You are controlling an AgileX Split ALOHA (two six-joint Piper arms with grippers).
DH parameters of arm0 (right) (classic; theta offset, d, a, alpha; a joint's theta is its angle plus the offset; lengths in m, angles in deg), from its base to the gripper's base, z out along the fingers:
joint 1: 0 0.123 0 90
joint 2: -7.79 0 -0.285 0
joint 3: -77.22 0 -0.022 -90
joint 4: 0 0.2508 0 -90
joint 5: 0 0 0.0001 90
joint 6: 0 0.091 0 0
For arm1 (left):
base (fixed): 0 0 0 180
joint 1: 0 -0.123 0 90
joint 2: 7.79 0 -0.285 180
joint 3: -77.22 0 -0.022 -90
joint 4: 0 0.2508 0 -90
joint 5: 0 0 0.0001 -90
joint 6: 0 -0.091 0 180
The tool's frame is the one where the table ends.
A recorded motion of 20 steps. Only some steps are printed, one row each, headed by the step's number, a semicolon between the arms.
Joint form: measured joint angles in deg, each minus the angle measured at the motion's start. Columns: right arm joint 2, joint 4, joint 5, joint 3, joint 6, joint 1; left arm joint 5, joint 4, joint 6, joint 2, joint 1, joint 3.
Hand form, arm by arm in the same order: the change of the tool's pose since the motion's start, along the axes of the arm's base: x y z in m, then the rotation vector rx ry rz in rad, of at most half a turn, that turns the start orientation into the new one. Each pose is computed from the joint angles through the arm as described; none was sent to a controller.
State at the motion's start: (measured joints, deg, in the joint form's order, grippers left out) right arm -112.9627 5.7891 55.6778 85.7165 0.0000 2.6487; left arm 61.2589 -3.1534 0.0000 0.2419 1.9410 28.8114
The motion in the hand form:
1: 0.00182 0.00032 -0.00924 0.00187 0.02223 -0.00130; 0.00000 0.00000 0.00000 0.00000 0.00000 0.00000
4: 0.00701 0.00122 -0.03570 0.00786 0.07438 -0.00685; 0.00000 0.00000 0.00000 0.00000 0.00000 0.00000
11: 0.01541 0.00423 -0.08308 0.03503 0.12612 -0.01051; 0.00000 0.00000 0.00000 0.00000 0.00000 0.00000
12: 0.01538 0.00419 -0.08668 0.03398 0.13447 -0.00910; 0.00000 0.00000 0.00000 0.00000 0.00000 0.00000
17: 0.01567 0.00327 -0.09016 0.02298 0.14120 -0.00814; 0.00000 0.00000 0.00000 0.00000 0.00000 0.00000
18: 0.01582 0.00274 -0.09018 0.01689 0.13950 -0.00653; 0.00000 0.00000 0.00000 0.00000 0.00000 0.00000
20: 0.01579 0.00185 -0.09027 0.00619 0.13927 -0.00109; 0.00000 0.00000 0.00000 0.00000 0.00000 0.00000
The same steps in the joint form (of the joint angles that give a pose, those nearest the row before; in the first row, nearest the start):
1: -1.31 0.18 -0.04 0.00 0.00 0.00; 0.00 0.00 0.00 0.00 0.00 0.00
4: -5.07 0.75 -0.80 0.04 0.00 0.00; 0.00 0.00 0.00 0.00 0.00 0.00
11: -11.71 3.20 -4.43 0.04 -1.43 0.00; 0.00 0.00 0.00 0.00 0.00 0.00
12: -12.20 3.17 -4.43 0.04 -1.51 0.00; 0.00 0.00 0.00 0.00 0.00 0.00
17: -12.70 2.41 -4.48 0.13 -1.18 0.00; 0.00 0.00 0.00 0.00 0.00 0.00
18: -12.70 1.99 -4.56 0.13 -1.06 0.00; 0.00 0.00 0.00 0.00 0.00 0.00
20: -12.71 1.26 -4.55 0.14 -1.00 0.00; 0.00 0.00 0.00 0.00 0.00 0.00

